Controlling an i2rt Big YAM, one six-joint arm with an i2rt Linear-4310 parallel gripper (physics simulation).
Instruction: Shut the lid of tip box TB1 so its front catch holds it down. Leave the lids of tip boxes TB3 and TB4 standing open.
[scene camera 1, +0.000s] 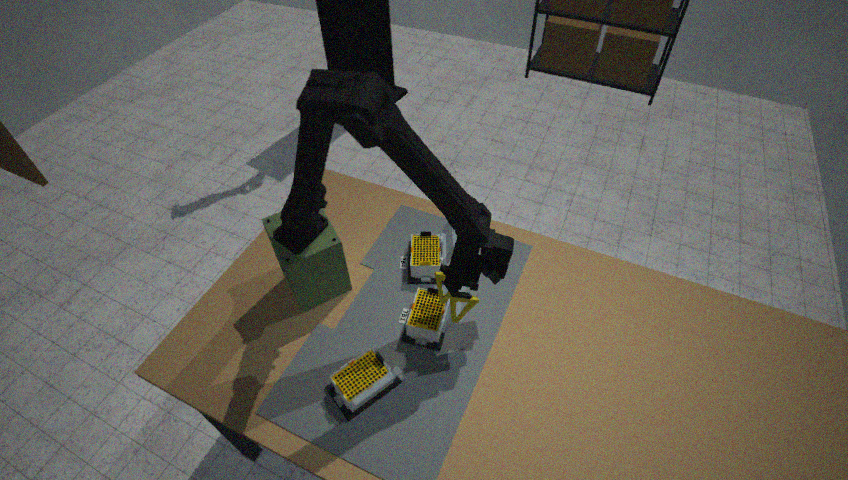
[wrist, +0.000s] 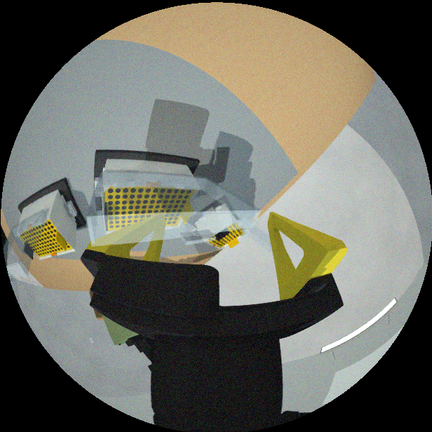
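Pixels of known places: gripper, fingertip midpoint: (scene camera 1: 448, 312); arm's base at its link origin: (scene camera 1: 301, 230).
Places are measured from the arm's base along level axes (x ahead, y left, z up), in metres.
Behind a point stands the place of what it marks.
Observation:
Tip box TB1 (scene camera 1: 426, 310) @[x 0.336, y 0.063, z -0.164 m] (wrist: 142, 206), white with a yellow perforated rack on a dark base, is the middle box. Its clear lid (wrist: 111, 226) stands open in the wrist view and overlaps the left fingertip there; contact is unclear. My gripper (scene camera 1: 450, 310) @[x 0.409, y 0.053, z -0.097 m] (wrist: 216, 217) is open and empty, with yellow fingers, at the right side of TB1 in the scene view. Tip box TB3 (scene camera 1: 425, 249) @[x 0.219, y 0.233, z -0.163 m] (wrist: 227, 236) is behind TB1; its lid is partly hidden by the arm. Tip box TB4 (scene camera 1: 360, 375) @[x 0.307, y -0.172, z -0.164 m] (wrist: 46, 237) sits turned at the front left; its clear lid is hard to make out.
The boxes stand on a grey mat (scene camera 1: 476, 362) @[x 0.506, y 0.035, z -0.222 m] (wrist: 120, 75) on a wooden table (scene camera 1: 624, 356) @[x 0.815, y 0.256, z -0.225 m] (wrist: 260, 55). The arm rises from a green block (scene camera 1: 318, 273) @[x 0.065, y -0.033, z -0.096 m] left of the mat and passes over the right of TB3. A shelf rack (scene camera 1: 618, 91) stands far behind.

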